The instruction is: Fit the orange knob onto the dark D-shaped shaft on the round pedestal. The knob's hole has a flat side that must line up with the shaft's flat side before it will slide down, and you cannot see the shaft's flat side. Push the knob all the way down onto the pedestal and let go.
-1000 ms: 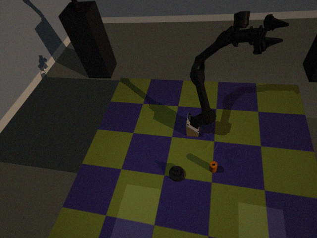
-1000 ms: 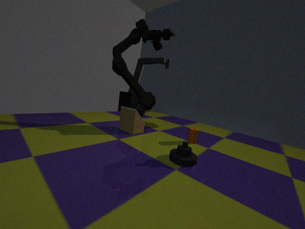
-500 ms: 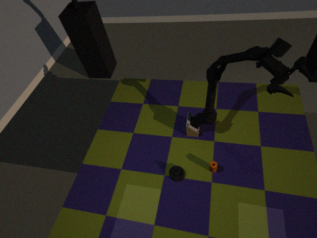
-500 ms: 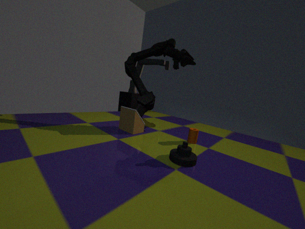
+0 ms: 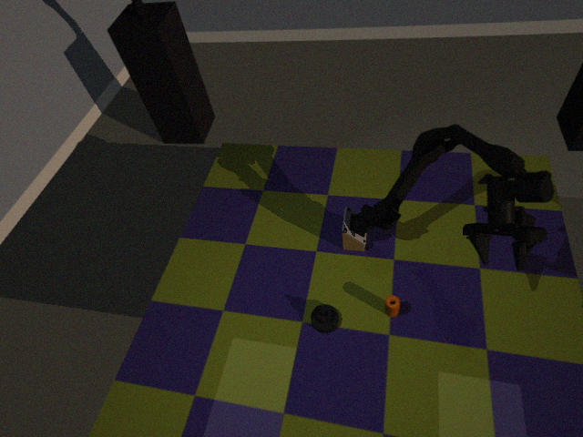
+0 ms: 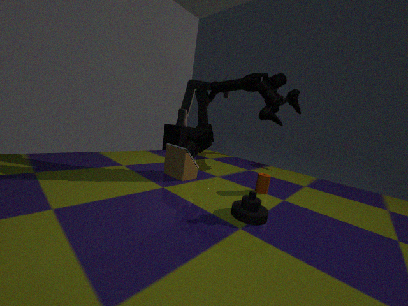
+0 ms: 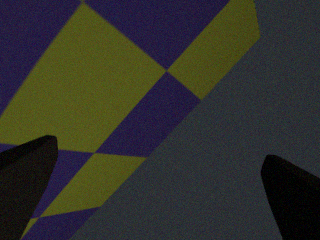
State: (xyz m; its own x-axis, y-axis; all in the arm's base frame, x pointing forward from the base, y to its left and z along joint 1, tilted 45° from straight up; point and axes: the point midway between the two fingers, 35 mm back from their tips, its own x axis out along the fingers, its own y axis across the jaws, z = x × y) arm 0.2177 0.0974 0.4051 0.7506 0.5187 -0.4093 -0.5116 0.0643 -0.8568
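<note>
Now: the orange knob 24 cm to the right of my gripper tip, 23 cm below it and 1 cm ahead of it. Round my gripper tip: dark pedestal (44 cm to the right, 23 cm below, 6 cm ahead).
</note>
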